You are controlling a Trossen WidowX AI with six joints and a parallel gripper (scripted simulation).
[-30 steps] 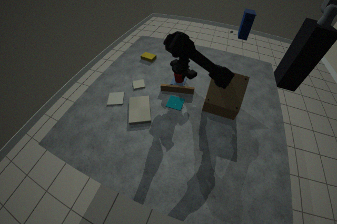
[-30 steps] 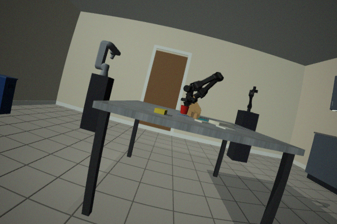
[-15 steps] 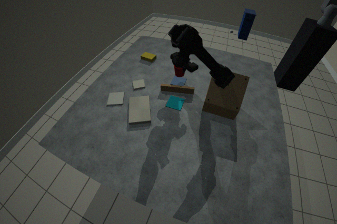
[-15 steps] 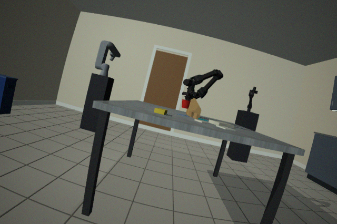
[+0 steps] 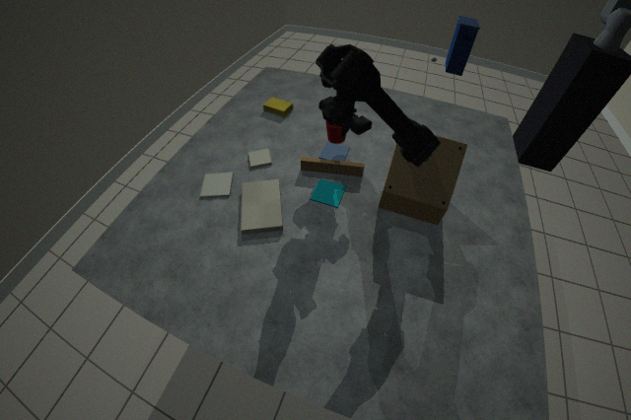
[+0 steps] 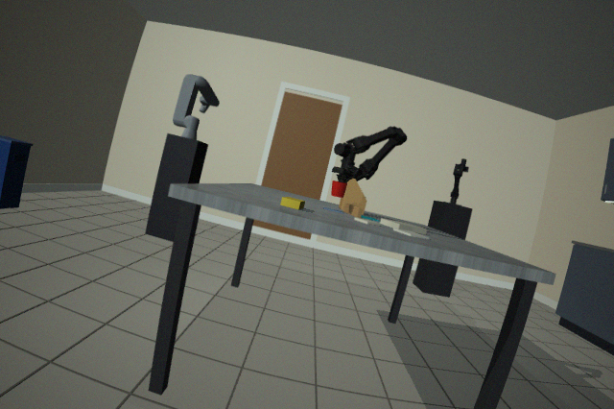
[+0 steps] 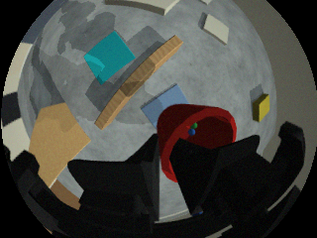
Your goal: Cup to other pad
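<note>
Right now the teal pad is 170 mm to the left of my gripper tip, 110 mm below it and 10 mm behind it. Also, from my gripper tip: red cup: 30 mm ahead, 20 mm to the right; wooden rail: 90 mm below, 70 mm to the left, 10 mm ahead; yellow block: 340 mm ahead, 210 mm to the right, 90 mm below.
</note>
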